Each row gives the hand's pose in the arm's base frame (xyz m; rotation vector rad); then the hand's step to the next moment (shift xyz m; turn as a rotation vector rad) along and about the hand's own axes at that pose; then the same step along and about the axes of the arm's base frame.
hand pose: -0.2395 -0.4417 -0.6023 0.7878 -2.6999 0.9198
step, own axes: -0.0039 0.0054 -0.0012 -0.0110 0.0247 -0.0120
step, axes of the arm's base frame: 0.0004 0.0060 -0.0031 -0.0040 0.0285 -0.0068
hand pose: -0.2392 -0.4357 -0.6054 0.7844 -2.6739 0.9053
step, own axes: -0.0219 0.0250 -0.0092 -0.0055 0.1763 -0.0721
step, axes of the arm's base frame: 0.0049 0.0315 -0.0131 -0.0900 0.1646 -0.0335
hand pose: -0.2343 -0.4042 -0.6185 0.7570 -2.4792 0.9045
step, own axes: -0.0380 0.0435 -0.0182 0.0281 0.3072 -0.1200
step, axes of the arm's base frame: 0.0063 0.0538 -0.0271 -0.1871 0.2697 -0.0427
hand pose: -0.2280 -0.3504 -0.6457 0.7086 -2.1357 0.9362
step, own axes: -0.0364 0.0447 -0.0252 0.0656 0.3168 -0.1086
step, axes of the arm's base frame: 0.0005 0.0534 -0.0333 -0.2210 0.2590 -0.0236
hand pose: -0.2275 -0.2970 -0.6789 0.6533 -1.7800 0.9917
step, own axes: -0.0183 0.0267 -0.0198 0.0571 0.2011 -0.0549
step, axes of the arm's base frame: -0.0041 0.0309 -0.0217 -0.1532 0.1525 -0.0037
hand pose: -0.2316 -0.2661 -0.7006 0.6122 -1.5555 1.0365
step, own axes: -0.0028 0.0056 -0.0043 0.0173 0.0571 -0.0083
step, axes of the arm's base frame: -0.0018 0.0060 -0.0043 -0.0474 0.0371 0.0000
